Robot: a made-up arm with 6 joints.
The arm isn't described. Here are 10 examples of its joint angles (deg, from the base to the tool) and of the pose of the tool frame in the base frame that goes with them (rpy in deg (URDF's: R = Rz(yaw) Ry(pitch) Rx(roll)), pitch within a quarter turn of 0, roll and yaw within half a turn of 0; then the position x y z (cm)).
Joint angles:
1: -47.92 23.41 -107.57 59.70 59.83 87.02
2: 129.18 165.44 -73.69 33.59 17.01 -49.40
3: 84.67 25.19 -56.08 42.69 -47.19 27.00
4: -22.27 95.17 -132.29 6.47 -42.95 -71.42
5: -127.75 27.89 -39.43 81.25 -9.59 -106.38
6: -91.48 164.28 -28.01 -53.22 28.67 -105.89
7: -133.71 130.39 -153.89 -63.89 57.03 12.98
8: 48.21 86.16 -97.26 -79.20 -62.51 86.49
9: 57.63 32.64 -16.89 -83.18 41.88 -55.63
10: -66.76 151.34 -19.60 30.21 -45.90 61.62
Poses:
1: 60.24 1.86 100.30 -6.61 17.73 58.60
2: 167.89 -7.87 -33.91 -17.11 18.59 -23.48
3: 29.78 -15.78 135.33 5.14 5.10 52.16
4: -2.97 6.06 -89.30 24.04 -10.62 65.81
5: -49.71 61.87 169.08 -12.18 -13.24 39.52
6: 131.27 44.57 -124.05 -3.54 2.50 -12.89
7: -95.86 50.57 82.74 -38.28 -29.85 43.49
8: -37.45 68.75 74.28 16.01 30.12 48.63
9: -112.65 -55.74 -56.11 15.38 12.68 22.21
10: 177.12 21.55 28.08 -0.56 -7.24 -13.51
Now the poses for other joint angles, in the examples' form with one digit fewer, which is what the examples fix.
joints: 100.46 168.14 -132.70 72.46 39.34 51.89
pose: 143.4 -46.1 -167.1 -15.6 53.1 -4.0
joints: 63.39 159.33 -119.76 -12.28 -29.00 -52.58
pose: -96.9 27.1 -23.8 24.9 51.8 1.8
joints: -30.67 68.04 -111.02 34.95 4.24 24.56
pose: 40.5 22.8 38.3 16.6 -9.4 64.9
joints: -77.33 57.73 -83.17 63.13 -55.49 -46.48
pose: 47.9 25.0 -76.0 -2.8 -18.7 56.2
